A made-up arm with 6 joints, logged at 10 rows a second.
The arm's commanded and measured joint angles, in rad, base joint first. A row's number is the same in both.
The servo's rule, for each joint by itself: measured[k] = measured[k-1] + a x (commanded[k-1-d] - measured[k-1]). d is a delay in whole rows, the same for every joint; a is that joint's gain. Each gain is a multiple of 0.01, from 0.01 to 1. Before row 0 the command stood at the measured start. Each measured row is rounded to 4 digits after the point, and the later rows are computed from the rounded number. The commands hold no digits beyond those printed.
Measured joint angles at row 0: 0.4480 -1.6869 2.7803 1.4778 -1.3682 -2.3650
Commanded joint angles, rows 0 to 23: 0.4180 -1.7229 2.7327 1.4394 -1.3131 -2.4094; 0.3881 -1.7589 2.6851 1.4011 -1.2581 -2.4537; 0.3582 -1.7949 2.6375 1.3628 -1.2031 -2.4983; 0.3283 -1.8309 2.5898 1.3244 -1.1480 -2.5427; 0.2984 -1.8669 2.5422 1.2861 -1.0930 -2.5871; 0.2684 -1.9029 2.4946 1.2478 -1.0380 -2.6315; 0.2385 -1.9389 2.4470 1.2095 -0.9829 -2.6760; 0.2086 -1.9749 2.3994 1.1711 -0.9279 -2.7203; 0.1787 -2.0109 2.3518 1.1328 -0.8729 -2.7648; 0.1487 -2.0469 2.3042 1.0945 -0.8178 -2.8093; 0.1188 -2.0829 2.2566 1.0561 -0.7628 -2.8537; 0.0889 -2.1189 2.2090 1.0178 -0.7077 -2.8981; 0.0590 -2.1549 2.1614 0.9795 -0.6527 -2.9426; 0.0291 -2.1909 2.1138 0.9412 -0.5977 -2.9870; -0.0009 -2.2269 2.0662 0.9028 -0.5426 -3.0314; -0.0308 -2.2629 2.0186 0.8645 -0.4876 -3.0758; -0.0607 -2.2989 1.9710 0.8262 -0.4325 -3.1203; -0.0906 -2.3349 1.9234 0.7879 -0.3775 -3.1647; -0.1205 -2.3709 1.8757 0.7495 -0.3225 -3.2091; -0.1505 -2.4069 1.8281 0.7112 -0.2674 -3.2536; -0.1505 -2.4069 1.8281 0.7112 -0.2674 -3.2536; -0.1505 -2.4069 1.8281 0.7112 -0.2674 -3.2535; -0.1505 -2.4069 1.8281 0.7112 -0.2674 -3.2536; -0.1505 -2.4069 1.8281 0.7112 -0.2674 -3.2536
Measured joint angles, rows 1 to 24: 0.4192 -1.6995 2.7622 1.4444 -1.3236 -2.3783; 0.3893 -1.7203 2.7329 1.4067 -1.2705 -2.4009; 0.3594 -1.7464 2.6966 1.3685 -1.2159 -2.4301; 0.3295 -1.7760 2.6560 1.3301 -1.1609 -2.4639; 0.2996 -1.8078 2.6128 1.2918 -1.1059 -2.5009; 0.2696 -1.8411 2.5679 1.2535 -1.0509 -2.5401; 0.2397 -1.8753 2.5220 1.2152 -0.9958 -2.5809; 0.2098 -1.9102 2.4754 1.1768 -0.9408 -2.6227; 0.1799 -1.9454 2.4284 1.1385 -0.8858 -2.6653; 0.1499 -1.9809 2.3812 1.1002 -0.8307 -2.7085; 0.1200 -2.0166 2.3339 1.0618 -0.7757 -2.7521; 0.0901 -2.0524 2.2864 1.0235 -0.7206 -2.7959; 0.0602 -2.0883 2.2389 0.9852 -0.6656 -2.8399; 0.0303 -2.1242 2.1914 0.9469 -0.6106 -2.8840; 0.0003 -2.1601 2.1438 0.9085 -0.5555 -2.9282; -0.0296 -2.1961 2.0962 0.8702 -0.5005 -2.9725; -0.0595 -2.2321 2.0486 0.8319 -0.4454 -3.0168; -0.0894 -2.2681 2.0010 0.7936 -0.3904 -3.0612; -0.1193 -2.3041 1.9534 0.7552 -0.3354 -3.1056; -0.1493 -2.3401 1.9058 0.7169 -0.2803 -3.1500; -0.1505 -2.3635 1.8763 0.7119 -0.2699 -3.1811; -0.1505 -2.3787 1.8580 0.7113 -0.2679 -3.2028; -0.1505 -2.3886 1.8466 0.7112 -0.2675 -3.2180; -0.1505 -2.3950 1.8396 0.7112 -0.2674 -3.2287
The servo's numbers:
d 0
a 0.96 0.35 0.38 0.87 0.81 0.30

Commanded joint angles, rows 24 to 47: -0.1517 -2.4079 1.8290 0.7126 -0.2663 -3.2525; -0.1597 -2.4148 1.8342 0.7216 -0.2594 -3.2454; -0.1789 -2.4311 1.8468 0.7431 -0.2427 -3.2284; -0.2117 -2.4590 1.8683 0.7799 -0.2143 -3.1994; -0.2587 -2.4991 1.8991 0.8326 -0.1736 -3.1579; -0.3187 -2.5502 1.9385 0.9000 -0.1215 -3.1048; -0.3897 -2.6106 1.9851 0.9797 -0.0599 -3.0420; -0.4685 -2.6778 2.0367 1.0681 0.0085 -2.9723; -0.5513 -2.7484 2.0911 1.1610 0.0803 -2.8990; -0.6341 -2.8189 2.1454 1.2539 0.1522 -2.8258; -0.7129 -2.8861 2.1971 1.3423 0.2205 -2.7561; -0.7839 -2.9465 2.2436 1.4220 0.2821 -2.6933; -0.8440 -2.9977 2.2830 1.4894 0.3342 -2.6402; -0.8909 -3.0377 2.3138 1.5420 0.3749 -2.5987; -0.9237 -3.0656 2.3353 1.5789 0.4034 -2.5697; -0.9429 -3.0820 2.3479 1.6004 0.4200 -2.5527; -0.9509 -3.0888 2.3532 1.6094 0.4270 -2.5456; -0.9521 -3.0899 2.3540 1.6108 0.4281 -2.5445; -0.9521 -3.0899 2.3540 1.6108 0.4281 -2.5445; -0.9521 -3.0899 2.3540 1.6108 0.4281 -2.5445; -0.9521 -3.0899 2.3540 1.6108 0.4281 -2.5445; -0.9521 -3.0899 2.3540 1.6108 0.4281 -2.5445; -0.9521 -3.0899 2.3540 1.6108 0.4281 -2.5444; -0.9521 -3.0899 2.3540 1.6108 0.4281 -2.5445
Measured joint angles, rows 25 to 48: -0.1517 -2.3995 1.8356 0.7124 -0.2665 -3.2358; -0.1594 -2.4049 1.8351 0.7204 -0.2607 -3.2387; -0.1781 -2.4141 1.8395 0.7401 -0.2461 -3.2356; -0.2104 -2.4298 1.8504 0.7747 -0.2203 -3.2247; -0.2568 -2.4541 1.8689 0.8251 -0.1825 -3.2047; -0.3162 -2.4877 1.8953 0.8903 -0.1331 -3.1747; -0.3868 -2.5307 1.9294 0.9681 -0.0738 -3.1349; -0.4652 -2.5822 1.9702 1.0551 -0.0071 -3.0861; -0.5479 -2.6404 2.0161 1.1472 0.0637 -3.0300; -0.6307 -2.7029 2.0652 1.2400 0.1354 -2.9687; -0.7096 -2.7670 2.1153 1.3290 0.2043 -2.9049; -0.7809 -2.8298 2.1641 1.4099 0.2673 -2.8414; -0.8415 -2.8886 2.2093 1.4791 0.3215 -2.7810; -0.8889 -2.9408 2.2490 1.5338 0.3648 -2.7263; -0.9223 -2.9845 2.2818 1.5730 0.3961 -2.6793; -0.9421 -3.0186 2.3069 1.5968 0.4155 -2.6413; -0.9505 -3.0432 2.3245 1.6078 0.4248 -2.6126; -0.9520 -3.0595 2.3357 1.6104 0.4275 -2.5922; -0.9521 -3.0701 2.3427 1.6107 0.4280 -2.5779; -0.9521 -3.0770 2.3470 1.6108 0.4281 -2.5679; -0.9521 -3.0815 2.3497 1.6108 0.4281 -2.5609; -0.9521 -3.0844 2.3513 1.6108 0.4281 -2.5560; -0.9521 -3.0863 2.3523 1.6108 0.4281 -2.5525; -0.9521 -3.0876 2.3529 1.6108 0.4281 -2.5501
